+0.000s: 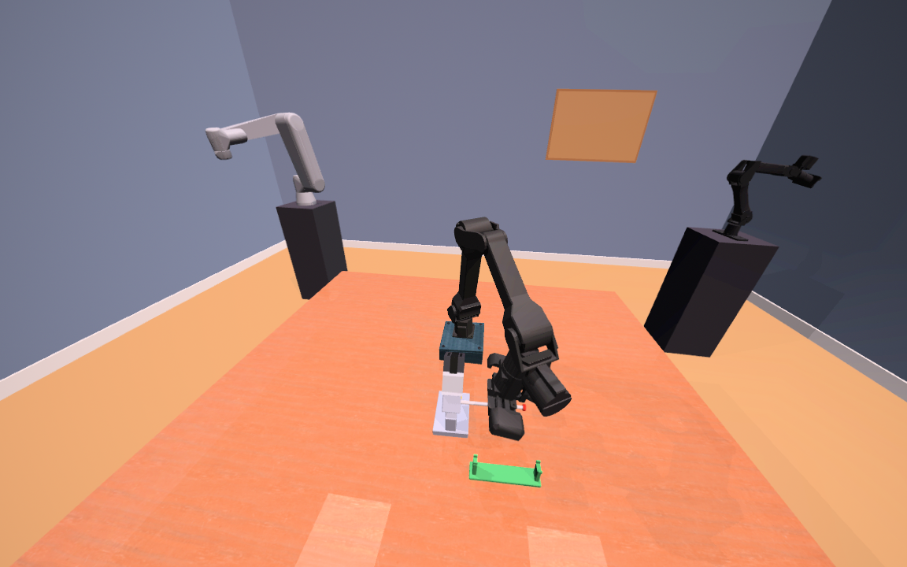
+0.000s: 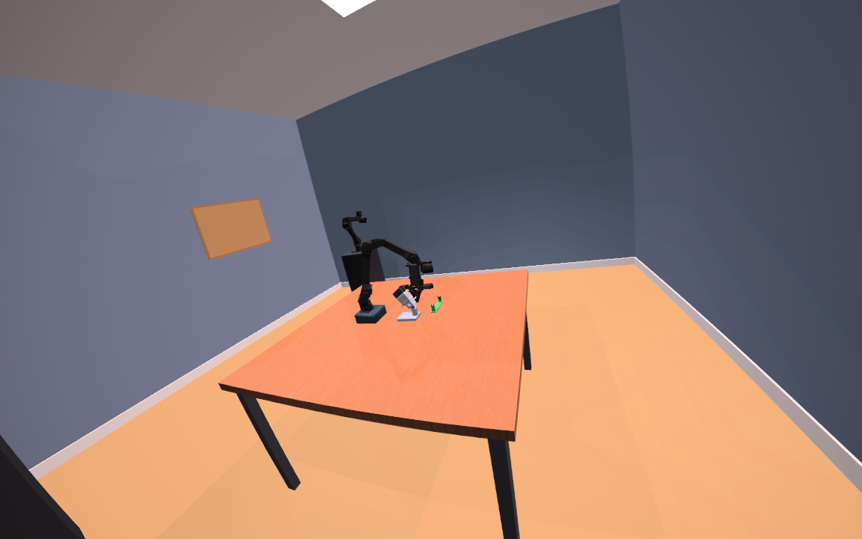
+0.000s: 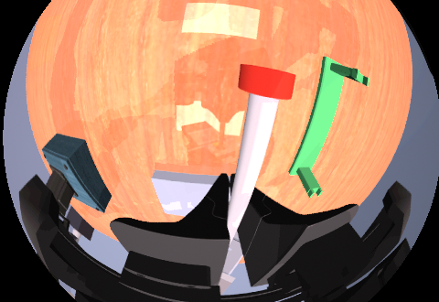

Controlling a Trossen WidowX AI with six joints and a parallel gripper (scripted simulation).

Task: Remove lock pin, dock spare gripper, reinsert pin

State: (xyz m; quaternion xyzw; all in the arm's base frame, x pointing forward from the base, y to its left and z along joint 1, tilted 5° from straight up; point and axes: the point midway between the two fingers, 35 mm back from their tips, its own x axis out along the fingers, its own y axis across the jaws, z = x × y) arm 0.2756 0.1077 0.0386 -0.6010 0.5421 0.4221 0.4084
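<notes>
Now: gripper tip 1 cm past the mount and 8 cm to the left of it. From my gripper tip the other things lie so: spare gripper 2 cm behind, 9 cm to the right, 7 cm above; then green stand 9 cm ahead, 4 cm to the left, 2 cm below.
</notes>
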